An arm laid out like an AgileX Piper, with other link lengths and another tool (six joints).
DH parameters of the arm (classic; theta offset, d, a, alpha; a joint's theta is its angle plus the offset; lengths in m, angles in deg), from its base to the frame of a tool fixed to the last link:
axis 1: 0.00 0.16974 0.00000 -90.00
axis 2: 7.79 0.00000 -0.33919 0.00
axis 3: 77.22 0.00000 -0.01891 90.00
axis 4: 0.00 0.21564 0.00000 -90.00
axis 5: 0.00 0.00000 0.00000 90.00
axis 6: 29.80 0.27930 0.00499 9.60
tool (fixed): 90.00 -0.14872 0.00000 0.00
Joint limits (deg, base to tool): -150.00..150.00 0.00..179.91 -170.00..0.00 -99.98..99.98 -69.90..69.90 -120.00..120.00
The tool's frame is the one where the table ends.
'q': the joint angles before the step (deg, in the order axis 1, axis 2, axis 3, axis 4, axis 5, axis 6). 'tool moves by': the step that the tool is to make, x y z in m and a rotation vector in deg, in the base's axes. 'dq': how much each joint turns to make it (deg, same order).
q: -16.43 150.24 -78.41 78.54 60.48 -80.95
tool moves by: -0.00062 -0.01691 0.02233 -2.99 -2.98 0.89
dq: -2.01 -3.61 0.00 -3.45 -0.57 0.00
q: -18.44 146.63 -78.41 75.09 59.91 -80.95
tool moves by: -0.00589 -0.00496 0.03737 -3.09 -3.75 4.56
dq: -0.67 -5.61 0.00 -5.77 1.35 0.77
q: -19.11 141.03 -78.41 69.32 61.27 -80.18
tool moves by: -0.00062 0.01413 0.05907 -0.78 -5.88 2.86
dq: 1.69 -7.78 0.00 -0.95 2.18 1.40
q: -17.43 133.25 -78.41 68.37 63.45 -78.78
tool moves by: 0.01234 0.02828 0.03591 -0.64 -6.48 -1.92
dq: 4.12 -4.45 -0.16 5.55 -3.67 -0.75
